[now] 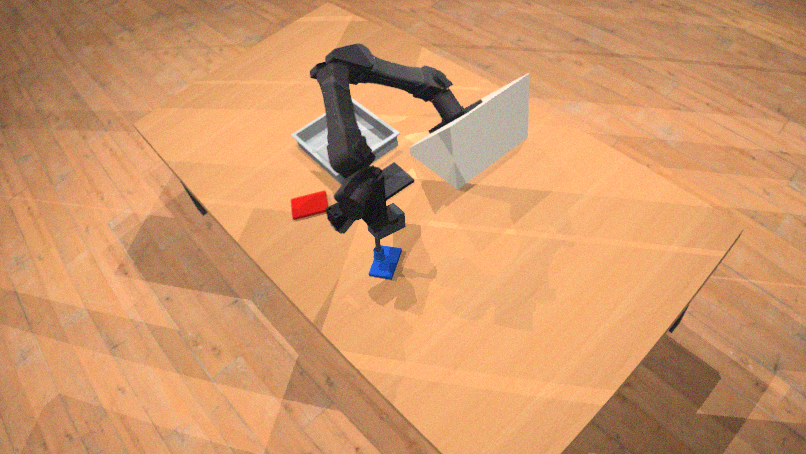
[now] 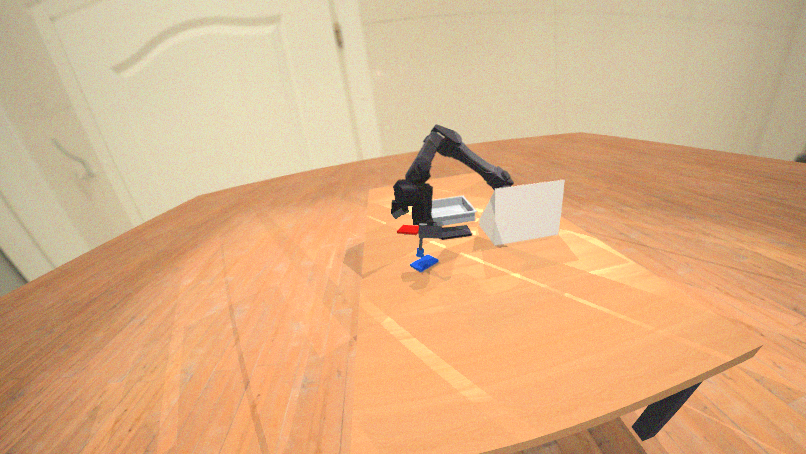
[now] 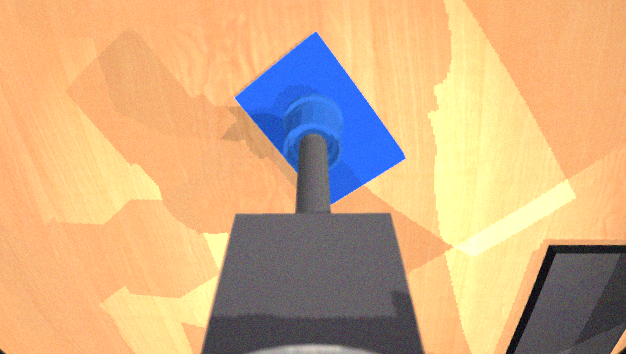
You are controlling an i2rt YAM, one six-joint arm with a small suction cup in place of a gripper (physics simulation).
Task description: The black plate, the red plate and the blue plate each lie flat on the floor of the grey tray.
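Frame: origin at the arm's base, x down, y ahead, z right, level; metres.
Where they show: hand, tool point: (image 1: 379, 257) (image 2: 419, 255) (image 3: 313, 121); arm's base, link origin: (image 1: 455, 118) (image 2: 509, 204).
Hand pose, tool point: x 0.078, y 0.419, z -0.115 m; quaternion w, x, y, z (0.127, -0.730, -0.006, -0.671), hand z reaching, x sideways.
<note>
Things, the pixels of their top centre, and the offset from my tool point.
- blue plate, top centre: (image 3: 321, 128) (image 1: 385, 260) (image 2: 424, 261) dz +0.000, dx +0.029, dy -0.012 m
- red plate, top centre: (image 1: 309, 203) (image 2: 409, 228) dz +0.299, dx +0.028, dy -0.011 m
- black plate, top centre: (image 3: 582, 319) (image 1: 385, 182) (image 2: 454, 231) dz +0.184, dx +0.028, dy -0.193 m
- grey tray, top centre: (image 1: 343, 133) (image 2: 448, 205) dz +0.390, dx -0.012, dy -0.234 m
The blue plate (image 1: 389, 266) (image 2: 425, 264) (image 3: 363, 132) lies flat on the table, in front of the arm. My suction cup (image 1: 379, 250) (image 2: 419, 252) (image 3: 312, 125) hangs straight over the plate's middle, very close to its top; I cannot tell whether it touches. It holds nothing. The red plate (image 1: 308, 204) (image 2: 407, 229) lies flat on the table left of the arm. The black plate (image 1: 399, 176) (image 2: 451, 231) (image 3: 579, 299) lies flat beside the grey tray (image 1: 308, 148) (image 2: 453, 216), partly hidden by the arm. What shows of the tray floor is bare.
A white slanted panel (image 1: 479, 135) (image 2: 526, 217) stands right of the tray, at the arm's base. The arm's links arch over the tray and the black plate. The table edge runs left of the red plate.
</note>
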